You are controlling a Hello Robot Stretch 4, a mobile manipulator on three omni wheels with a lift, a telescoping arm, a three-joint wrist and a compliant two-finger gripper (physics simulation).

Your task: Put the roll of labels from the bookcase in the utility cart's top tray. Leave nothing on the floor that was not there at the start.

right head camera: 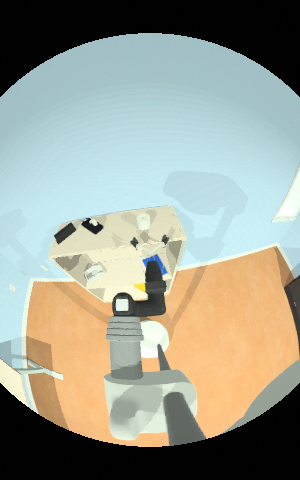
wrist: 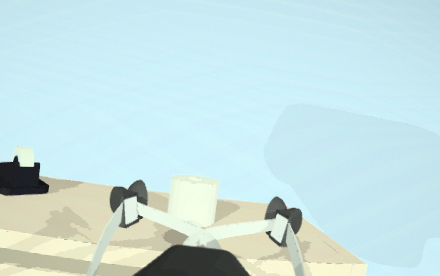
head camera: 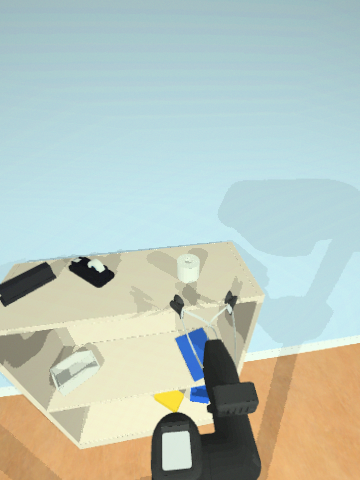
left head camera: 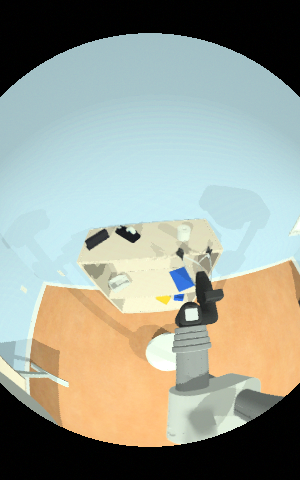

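The roll of labels, a white cylinder, stands upright on the top board of the bookcase, toward its right end. My gripper is open, with no object between its fingertips. It is at the bookcase's front edge, on the near side of the roll. In the wrist view the roll shows beyond the fingers, between the two tips and nearer the left one. The utility cart does not show in these views.
A black tape dispenser and a dark bar-shaped object lie on the top board's left part. Lower shelves hold a white holder, a blue flat item, a yellow item and a small blue item. A wall stands behind.
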